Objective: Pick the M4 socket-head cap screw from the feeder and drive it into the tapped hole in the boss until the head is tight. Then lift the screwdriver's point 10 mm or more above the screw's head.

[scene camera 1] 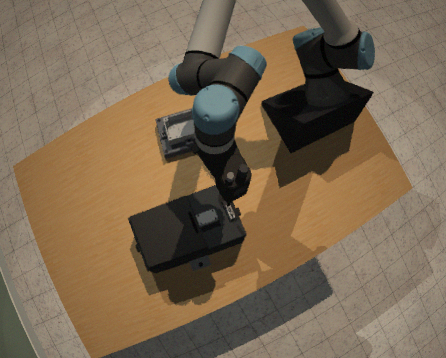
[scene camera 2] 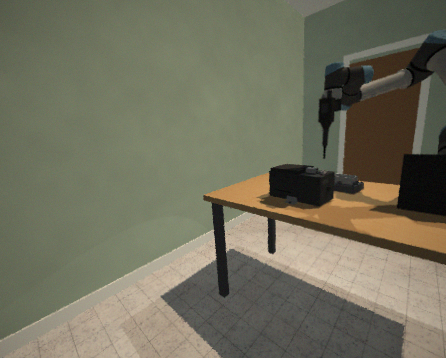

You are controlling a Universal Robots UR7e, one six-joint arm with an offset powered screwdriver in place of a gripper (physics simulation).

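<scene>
The feeder [scene camera 1: 167, 235] [scene camera 2: 300, 187] is a black box near the table's front. A small pale slotted piece [scene camera 1: 230, 212] sits at its right end in scene camera 1. The screwdriver [scene camera 1: 233, 186] [scene camera 2: 324, 150] points straight down; in scene camera 2 its tip hangs a little above the feeder's right end, apart from it. No screw can be made out at the tip, which is too small to judge. The grey housing [scene camera 1: 165, 152] [scene camera 2: 350, 187] stands behind the feeder, partly hidden by the arm in scene camera 1. The screw, boss and tapped hole cannot be made out.
The arm's black pedestal [scene camera 1: 320, 117] [scene camera 2: 425, 182] stands at the right of the wooden table [scene camera 1: 90, 190] [scene camera 2: 380, 235]. A light grey block [scene camera 1: 205, 218] lies on the feeder's top. The wrist [scene camera 1: 216, 107] [scene camera 2: 340, 80] is above the area between housing and feeder.
</scene>
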